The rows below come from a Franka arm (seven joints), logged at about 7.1 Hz.
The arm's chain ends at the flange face. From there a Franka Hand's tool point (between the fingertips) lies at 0.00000 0.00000 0.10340 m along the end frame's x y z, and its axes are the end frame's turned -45 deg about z.
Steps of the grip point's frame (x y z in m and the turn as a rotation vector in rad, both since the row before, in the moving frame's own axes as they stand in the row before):
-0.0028 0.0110 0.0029 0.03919 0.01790 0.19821
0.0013 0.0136 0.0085 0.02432 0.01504 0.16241
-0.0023 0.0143 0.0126 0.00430 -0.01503 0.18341
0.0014 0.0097 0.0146 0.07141 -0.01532 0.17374
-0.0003 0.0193 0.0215 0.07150 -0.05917 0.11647
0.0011 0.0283 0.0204 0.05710 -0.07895 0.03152
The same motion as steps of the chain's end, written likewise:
0.0069 0.0141 0.0030 0.04037 -0.01505 0.19821
0.0110 0.0116 0.0085 0.02783 -0.00656 0.16241
0.0100 0.0111 0.0126 -0.00759 -0.01367 0.18341
0.0138 0.0105 0.0149 0.03966 -0.06133 0.17374
0.0229 0.0153 0.0219 0.00872 -0.09240 0.11647
0.0307 0.0178 0.0209 -0.01545 -0.09620 0.03152

